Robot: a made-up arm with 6 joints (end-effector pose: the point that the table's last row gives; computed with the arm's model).
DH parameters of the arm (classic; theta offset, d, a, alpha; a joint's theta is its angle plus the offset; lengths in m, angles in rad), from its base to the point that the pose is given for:
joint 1: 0 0.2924 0 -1.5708
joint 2: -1.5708 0 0.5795 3.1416
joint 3: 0 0 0 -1.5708
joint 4: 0 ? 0 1.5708
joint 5: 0 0.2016 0 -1.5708
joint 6: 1.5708 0 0 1.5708
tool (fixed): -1.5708 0 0 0
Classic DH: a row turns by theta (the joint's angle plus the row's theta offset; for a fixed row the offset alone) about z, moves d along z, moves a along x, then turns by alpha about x.
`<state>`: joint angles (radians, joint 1 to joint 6).
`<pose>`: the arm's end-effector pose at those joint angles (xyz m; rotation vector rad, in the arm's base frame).
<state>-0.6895 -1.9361 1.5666 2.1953 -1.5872 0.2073</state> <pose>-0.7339 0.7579 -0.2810 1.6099 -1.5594 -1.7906</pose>
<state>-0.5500 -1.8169 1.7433 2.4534 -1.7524 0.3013</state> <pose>-0.8238 0.6877 -0.2113 1.9922 -1.1349 -1.5346</pose>
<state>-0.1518 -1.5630 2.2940 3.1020 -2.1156 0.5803</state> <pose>-0.9878 0.3549 -0.1052 2.5237 -0.1120 -0.4671</pose>
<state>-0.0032 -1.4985 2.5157 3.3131 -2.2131 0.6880</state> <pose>-0.9919 0.2018 -0.1062 2.5548 0.1900 -0.0108</pose>
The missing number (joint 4, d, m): -0.6039
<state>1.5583 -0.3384 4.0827 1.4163 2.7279 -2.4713</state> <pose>0.0288 -0.1754 0.2034 -0.7768 -2.0006 -0.4978</pose>
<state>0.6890 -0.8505 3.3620 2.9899 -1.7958 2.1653</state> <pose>-0.6657 -0.2901 0.1300 0.8018 0.4816 0.3750</pose>
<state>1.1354 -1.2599 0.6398 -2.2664 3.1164 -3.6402</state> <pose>-0.3703 -0.4898 1.0912 0.4333 1.4224 0.0644</pose>
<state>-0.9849 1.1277 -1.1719 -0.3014 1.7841 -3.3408</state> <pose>-0.1180 -0.1704 0.1302 -2.2276 1.7149 0.5685</pose>
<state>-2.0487 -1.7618 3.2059 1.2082 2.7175 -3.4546</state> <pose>0.0441 0.2407 -0.3543 2.2500 -0.5361 1.4550</pose>
